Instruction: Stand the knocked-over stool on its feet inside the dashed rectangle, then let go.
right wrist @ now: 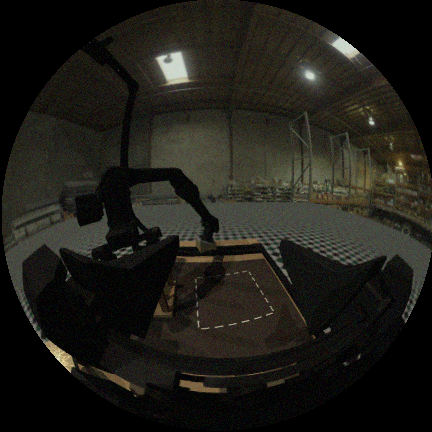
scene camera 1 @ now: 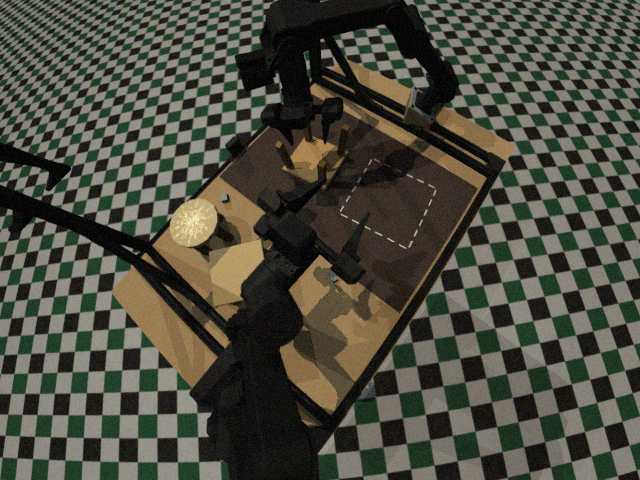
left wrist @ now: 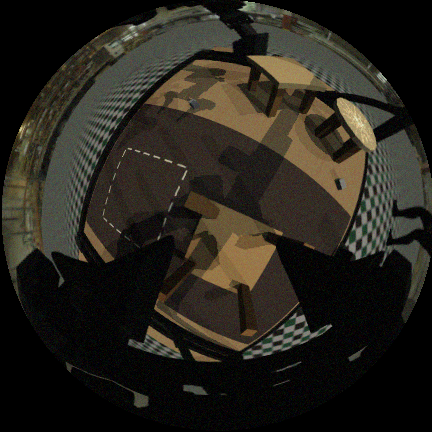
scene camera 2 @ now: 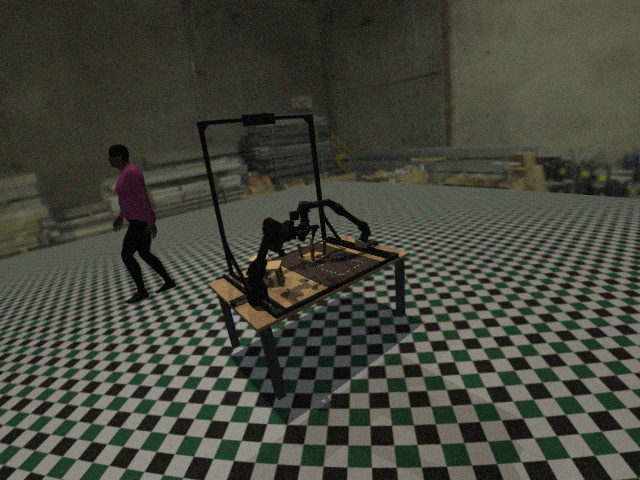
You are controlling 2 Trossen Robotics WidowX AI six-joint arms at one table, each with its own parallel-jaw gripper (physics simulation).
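Where they show: left gripper, between the fingertips: (scene camera 1: 308,144) (left wrist: 227,242) (scene camera 2: 307,240); right gripper, between the fingertips: (right wrist: 230,243) (scene camera 1: 346,195) (scene camera 2: 306,228); left arm's base, origin of its link: (right wrist: 205,238) (scene camera 1: 423,103) (scene camera 2: 363,239); right arm's base, origin of its link: (scene camera 1: 234,394) (left wrist: 250,36) (scene camera 2: 254,282).
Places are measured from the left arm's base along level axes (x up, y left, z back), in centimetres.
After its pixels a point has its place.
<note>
The wooden stool (scene camera 1: 306,157) @[y -32.6, x -5.2, z -27.0 cm] (scene camera 2: 310,256) @[y -30.9, x -5.3, z -28.6 cm] (left wrist: 250,260) @[y -34.0, x -5.2, z -26.3 cm] is upside down on the dark mat, its pale square seat down and its brown legs pointing up. It is left of the dashed rectangle (scene camera 1: 408,247) @[y 4.7, x -6.7, z -47.6 cm] (left wrist: 186,168) (right wrist: 273,313) @[y 3.6, x -6.5, z -48.0 cm] in scene camera 1, outside it. My left gripper (scene camera 1: 307,141) @[y -28.6, x 8.8, z -32.7 cm] (left wrist: 227,242) @[y -28.6, x 8.8, z -32.7 cm] is open above the stool, its fingers near the upturned legs, with nothing between them. My right gripper (scene camera 1: 345,197) @[y -14.5, x 24.7, z -53.0 cm] (right wrist: 230,243) @[y -14.5, x 24.7, z -53.0 cm] is open and empty, raised between the stool and the rectangle. The right arm's finger covers part of the stool's near edge in scene camera 1.
A pale square-topped table (scene camera 1: 235,271) @[y -36.4, x 4.2, z -68.2 cm] (left wrist: 295,72) @[y -37.4, x 4.2, z -66.5 cm] and a round-topped stool (scene camera 1: 193,222) @[y -52.6, x 4.1, z -59.6 cm] (left wrist: 356,122) @[y -51.6, x 4.1, z -58.4 cm] stand upright on the bare wood at the left. Small grey blocks (scene camera 1: 224,197) (left wrist: 194,104) lie nearby. Black rails (scene camera 1: 439,273) @[y 13.6, x -5.0, z -53.2 cm] edge the tabletop. A person (scene camera 2: 135,206) is beyond the table.
</note>
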